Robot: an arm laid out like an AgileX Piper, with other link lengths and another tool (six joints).
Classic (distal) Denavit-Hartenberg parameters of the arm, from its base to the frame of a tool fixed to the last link. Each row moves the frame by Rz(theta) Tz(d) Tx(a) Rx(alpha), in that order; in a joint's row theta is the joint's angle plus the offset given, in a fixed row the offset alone. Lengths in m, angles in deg.
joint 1: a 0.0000  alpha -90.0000  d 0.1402  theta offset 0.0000
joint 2: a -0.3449  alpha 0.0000  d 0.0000  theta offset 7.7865
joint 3: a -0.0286  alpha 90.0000  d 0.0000  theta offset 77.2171
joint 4: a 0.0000  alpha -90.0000  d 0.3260  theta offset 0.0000
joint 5: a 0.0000  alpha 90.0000  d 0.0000  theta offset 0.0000
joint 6: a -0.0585  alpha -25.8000  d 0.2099  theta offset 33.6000
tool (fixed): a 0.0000  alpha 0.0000  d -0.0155  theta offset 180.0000
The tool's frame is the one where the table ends.
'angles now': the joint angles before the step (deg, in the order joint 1, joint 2, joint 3, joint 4, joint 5, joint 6). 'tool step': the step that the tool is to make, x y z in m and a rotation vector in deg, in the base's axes. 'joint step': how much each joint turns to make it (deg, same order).
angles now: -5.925, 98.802, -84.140, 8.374, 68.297, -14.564
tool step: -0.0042, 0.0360, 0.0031, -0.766, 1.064, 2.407
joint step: 4.676, -0.635, 0.009, -1.441, 1.310, 2.755
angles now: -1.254, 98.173, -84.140, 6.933, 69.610, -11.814
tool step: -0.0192, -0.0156, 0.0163, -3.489, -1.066, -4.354
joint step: 0.272, -3.715, 2.305, -4.661, -0.134, 5.427
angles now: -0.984, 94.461, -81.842, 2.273, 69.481, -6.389
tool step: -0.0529, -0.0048, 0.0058, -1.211, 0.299, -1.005
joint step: -0.045, -8.621, 8.890, -1.493, -0.020, 1.191
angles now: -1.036, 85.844, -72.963, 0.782, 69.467, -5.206
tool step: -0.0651, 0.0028, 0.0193, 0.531, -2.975, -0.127
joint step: 0.002, -12.452, 9.280, 0.570, 0.205, 0.072
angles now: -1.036, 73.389, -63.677, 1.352, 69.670, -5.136
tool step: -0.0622, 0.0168, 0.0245, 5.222, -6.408, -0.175
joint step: 0.000, -13.678, 7.228, 5.320, 0.130, 0.048
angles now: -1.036, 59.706, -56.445, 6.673, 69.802, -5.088
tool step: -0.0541, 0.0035, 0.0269, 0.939, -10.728, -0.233
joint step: 0.001, -14.284, 6.301, 1.103, -2.748, 0.000
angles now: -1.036, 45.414, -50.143, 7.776, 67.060, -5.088
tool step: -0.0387, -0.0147, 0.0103, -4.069, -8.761, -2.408
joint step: 0.039, -10.910, 5.607, -4.905, -3.660, 1.338
